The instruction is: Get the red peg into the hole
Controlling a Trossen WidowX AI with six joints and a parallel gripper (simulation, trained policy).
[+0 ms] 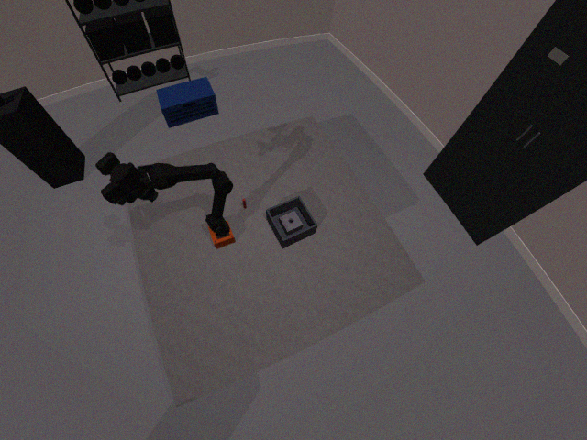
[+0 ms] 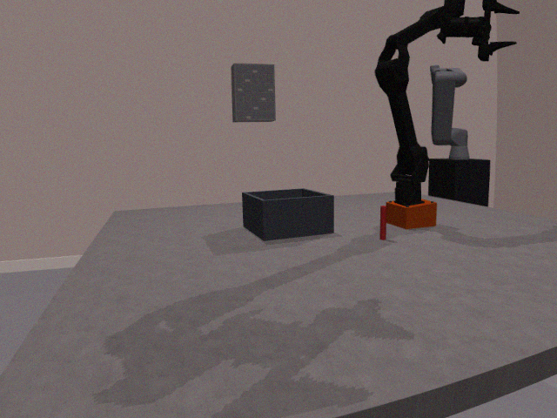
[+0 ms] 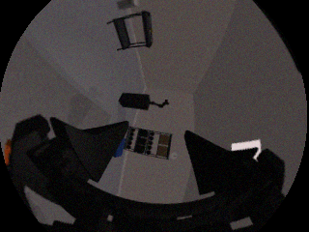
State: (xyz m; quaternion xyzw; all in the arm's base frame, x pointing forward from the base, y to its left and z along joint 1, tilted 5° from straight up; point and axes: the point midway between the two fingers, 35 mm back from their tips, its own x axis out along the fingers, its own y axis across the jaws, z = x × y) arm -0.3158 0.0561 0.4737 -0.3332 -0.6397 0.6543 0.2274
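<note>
My gripper tip is 450 mm short of the red peg, 40 mm to the right of it and 510 mm above it. The rest, counted from my gripper tip: light plate (650 mm ahead, 150 mm to the right, 510 mm below); dark box (650 mm ahead, 150 mm to the right, 530 mm below).
</note>
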